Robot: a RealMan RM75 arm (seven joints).
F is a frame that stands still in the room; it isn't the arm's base.
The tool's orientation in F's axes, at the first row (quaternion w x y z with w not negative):
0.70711, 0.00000, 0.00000, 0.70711
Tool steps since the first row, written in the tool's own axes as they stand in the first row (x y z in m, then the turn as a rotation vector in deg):
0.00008, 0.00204, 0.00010, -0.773, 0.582, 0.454
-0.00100, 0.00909, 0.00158, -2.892, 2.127, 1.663
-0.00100, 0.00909, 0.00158, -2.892, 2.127, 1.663
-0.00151, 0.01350, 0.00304, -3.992, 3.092, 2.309
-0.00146, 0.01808, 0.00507, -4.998, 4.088, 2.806
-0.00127, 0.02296, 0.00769, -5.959, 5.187, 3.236
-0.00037, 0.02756, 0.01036, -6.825, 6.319, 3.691
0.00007, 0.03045, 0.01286, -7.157, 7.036, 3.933
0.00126, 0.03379, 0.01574, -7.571, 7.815, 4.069
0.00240, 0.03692, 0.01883, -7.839, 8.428, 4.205
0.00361, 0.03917, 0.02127, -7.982, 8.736, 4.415
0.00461, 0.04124, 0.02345, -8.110, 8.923, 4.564
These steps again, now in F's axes. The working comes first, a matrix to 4 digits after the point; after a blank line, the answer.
The tool's axes in the first row as the columns of a matrix, in F's axes (used below as rounded here):
0.0000, -1.0000, 0.0000
1.0000, 0.0000, 0.0000
0.0000, 0.0000, 1.0000

-0.00204, 0.00008, 0.00010, -0.582, -0.773, 0.454
-0.00909, -0.00100, 0.00158, -2.127, -2.892, 1.663
-0.00909, -0.00100, 0.00158, -2.127, -2.892, 1.663
-0.01350, -0.00151, 0.00304, -3.092, -3.992, 2.309
-0.01808, -0.00146, 0.00507, -4.088, -4.998, 2.806
-0.02296, -0.00127, 0.00769, -5.187, -5.959, 3.236
-0.02756, -0.00037, 0.01036, -6.319, -6.825, 3.691
-0.03045, 0.00007, 0.01286, -7.036, -7.157, 3.933
-0.03379, 0.00126, 0.01574, -7.815, -7.571, 4.069
-0.03692, 0.00240, 0.01883, -8.428, -7.839, 4.205
-0.03917, 0.00361, 0.02127, -8.736, -7.982, 4.415
-0.04124, 0.00461, 0.02345, -8.923, -8.110, 4.564

